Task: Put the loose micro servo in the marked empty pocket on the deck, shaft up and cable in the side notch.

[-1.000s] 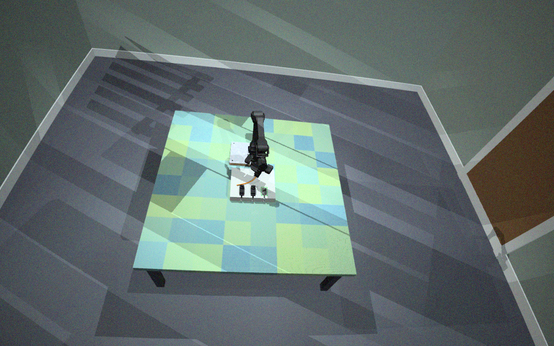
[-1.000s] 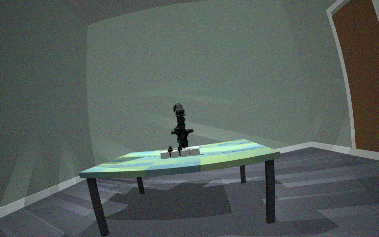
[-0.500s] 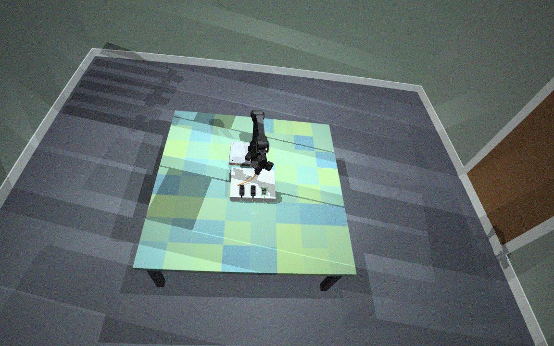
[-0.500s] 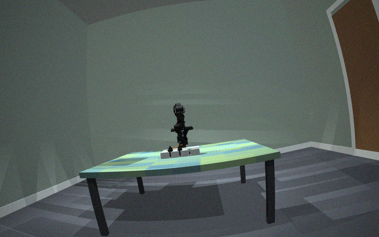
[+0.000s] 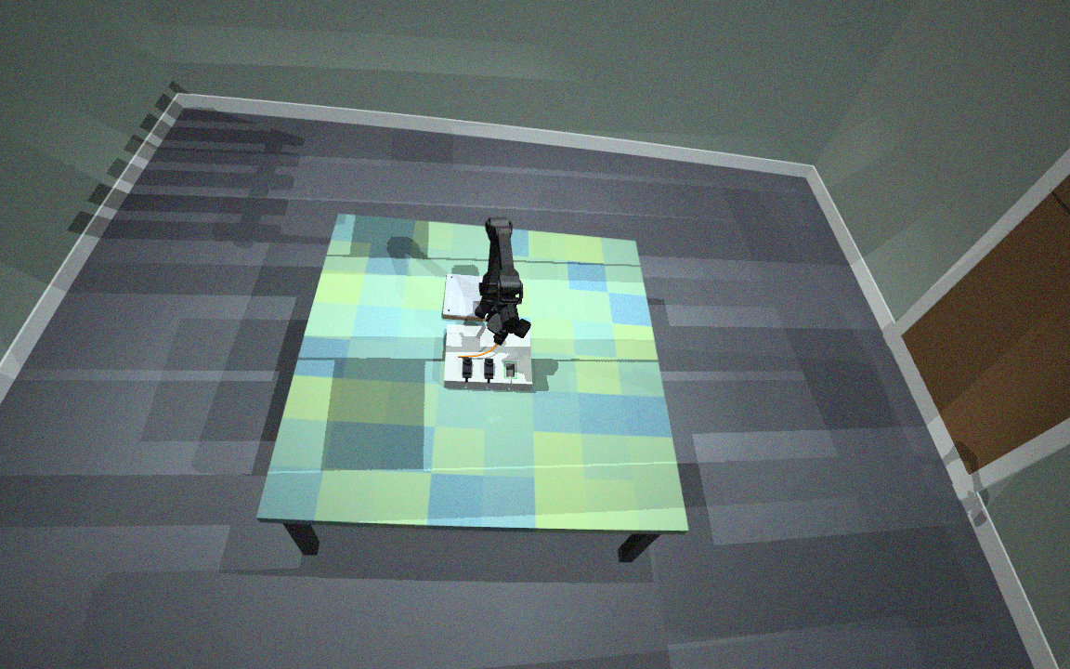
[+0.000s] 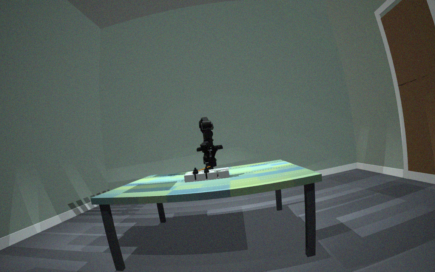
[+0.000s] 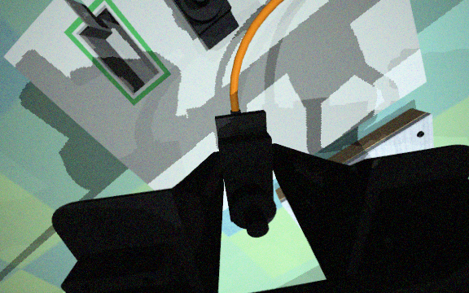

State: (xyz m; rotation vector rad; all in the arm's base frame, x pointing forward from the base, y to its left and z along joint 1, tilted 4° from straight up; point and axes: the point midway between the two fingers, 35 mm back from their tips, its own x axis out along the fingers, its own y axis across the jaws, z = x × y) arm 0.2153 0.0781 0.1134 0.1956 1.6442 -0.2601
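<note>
Right now the white deck is 10 cm below my gripper tip and 3 cm to the right of it.
</note>
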